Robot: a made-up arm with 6 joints.
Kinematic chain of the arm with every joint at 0, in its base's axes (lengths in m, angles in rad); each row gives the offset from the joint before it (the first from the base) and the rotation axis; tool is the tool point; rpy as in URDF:
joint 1: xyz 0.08 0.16 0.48 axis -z
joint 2: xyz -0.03 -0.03 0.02 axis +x
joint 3: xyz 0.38 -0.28 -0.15 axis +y
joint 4: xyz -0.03 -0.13 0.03 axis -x
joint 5: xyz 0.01 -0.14 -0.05 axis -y
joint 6: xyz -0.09 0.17 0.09 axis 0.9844 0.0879 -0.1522
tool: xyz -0.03 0.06 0.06 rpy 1.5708 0 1.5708
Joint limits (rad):
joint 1: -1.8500..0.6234
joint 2: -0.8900..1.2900
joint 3: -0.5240..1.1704
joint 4: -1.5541..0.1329
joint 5: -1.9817..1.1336
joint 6: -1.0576..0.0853
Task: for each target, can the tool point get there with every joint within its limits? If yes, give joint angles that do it. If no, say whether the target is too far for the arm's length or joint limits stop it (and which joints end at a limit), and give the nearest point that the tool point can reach.
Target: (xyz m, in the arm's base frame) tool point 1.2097 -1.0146 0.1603
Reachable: no: too far | nearest point 0.5979 -0.3785 0.3489 | short by 0.902 m
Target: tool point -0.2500 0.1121 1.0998
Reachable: no: joint limits stop it (at a limit: joint 1, joint 2, joint 4, joint 6) | nearest point 0.0164 -0.1919 0.8192 | short by 0.492 m
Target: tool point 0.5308 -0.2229 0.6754
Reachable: yes | joints -0.0768 -0.3662 0.2416 -0.8430 -1.1113 -0.4921
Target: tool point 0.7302 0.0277 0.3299
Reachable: yes | joints -0.5212 0.2910 0.9601 -0.9929 -1.0928 -0.7912
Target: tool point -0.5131 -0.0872 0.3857
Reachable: no: joint limits stop it (at a limit: joint 1, joint 3, joint 4, joint 6) | nearest point -0.0940 -0.2712 0.4068 | short by 0.458 m
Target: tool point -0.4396 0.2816 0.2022
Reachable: no: joint limits stop it (at a limit: joint 1, joint 2, joint 3, joint 5) | nearest point -0.1781 0.3607 0.1168 | short by 0.286 m
